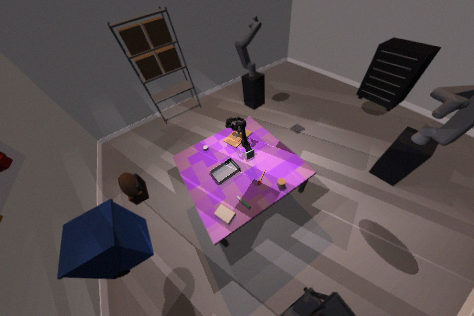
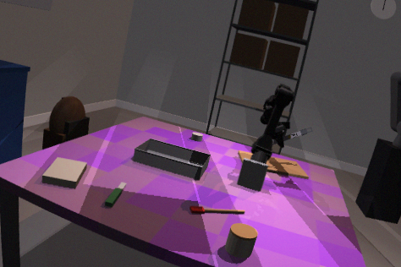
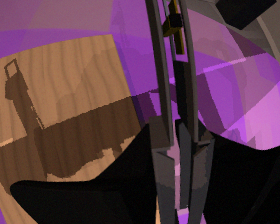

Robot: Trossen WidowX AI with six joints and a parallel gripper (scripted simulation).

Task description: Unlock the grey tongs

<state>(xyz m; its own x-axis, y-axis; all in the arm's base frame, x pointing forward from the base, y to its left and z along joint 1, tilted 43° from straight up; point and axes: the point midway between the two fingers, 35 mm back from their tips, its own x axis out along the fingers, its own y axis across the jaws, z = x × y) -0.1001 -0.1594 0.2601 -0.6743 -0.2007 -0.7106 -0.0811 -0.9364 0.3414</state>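
The wooden board is 130 mm below my gripper tip, 90 mm to the right of it and 20 mm ahead of it. Also, from my gripper tip: beige block (810 mm ahead, 660 mm to the left, 120 mm below); roasting tin (500 mm ahead, 260 mm to the left, 110 mm below); red spatula (620 mm to the left, 280 mm ahead, 130 mm below).
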